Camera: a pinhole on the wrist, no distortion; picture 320 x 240 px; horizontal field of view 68.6 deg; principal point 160.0 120.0 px. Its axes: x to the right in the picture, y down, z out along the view. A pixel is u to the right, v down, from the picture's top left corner.
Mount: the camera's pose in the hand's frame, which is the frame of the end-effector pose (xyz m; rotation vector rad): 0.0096 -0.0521 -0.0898 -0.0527 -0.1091 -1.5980
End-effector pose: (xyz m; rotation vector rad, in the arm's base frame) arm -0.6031 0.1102 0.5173 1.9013 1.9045 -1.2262
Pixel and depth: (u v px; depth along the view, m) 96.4 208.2 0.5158
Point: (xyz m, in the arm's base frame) -0.6840 -0.0391 0.0719
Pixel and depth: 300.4 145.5 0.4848
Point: -1.0452 -0.0897 0.3418
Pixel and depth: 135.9 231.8 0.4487
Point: -0.7543 0.0279 0.1370
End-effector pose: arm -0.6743 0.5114 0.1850 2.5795 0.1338 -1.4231
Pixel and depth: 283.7 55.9 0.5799
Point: -1.2431 0.6916 0.0329
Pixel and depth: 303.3 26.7 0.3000
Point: -0.9599 0.6619 0.1504
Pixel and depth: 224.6 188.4 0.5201
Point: -0.9952 0.5570 -0.1831
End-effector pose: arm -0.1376 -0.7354 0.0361 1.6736 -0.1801 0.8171
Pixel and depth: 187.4 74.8 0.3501
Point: -0.0535 -0.9777 -0.0630
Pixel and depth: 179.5 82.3 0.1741
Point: -0.0960 -0.8055 -0.0210
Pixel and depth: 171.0 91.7 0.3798
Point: -0.0396 -1.0039 -0.0312
